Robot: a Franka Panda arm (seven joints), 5 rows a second.
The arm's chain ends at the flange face. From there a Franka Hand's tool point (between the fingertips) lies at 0.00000 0.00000 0.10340 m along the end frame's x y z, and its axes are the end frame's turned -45 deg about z.
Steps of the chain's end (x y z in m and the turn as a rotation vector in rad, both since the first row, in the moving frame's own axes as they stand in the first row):
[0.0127, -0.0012, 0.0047, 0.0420, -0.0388, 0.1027]
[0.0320, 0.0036, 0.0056, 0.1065, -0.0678, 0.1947]
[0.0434, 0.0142, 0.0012, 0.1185, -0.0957, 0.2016]
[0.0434, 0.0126, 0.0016, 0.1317, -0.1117, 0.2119]
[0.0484, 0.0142, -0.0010, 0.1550, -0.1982, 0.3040]
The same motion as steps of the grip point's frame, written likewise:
[0.0104, 0.0022, 0.0045, 0.0571, 0.0023, 0.1027]
[0.0241, 0.0128, 0.0048, 0.1232, 0.0274, 0.1947]
[0.0239, 0.0254, 0.0000, 0.1515, 0.0161, 0.2016]
[0.0251, 0.0222, 0.0001, 0.1721, 0.0141, 0.2119]
[0.0250, 0.0186, -0.0042, 0.2498, -0.0305, 0.3040]

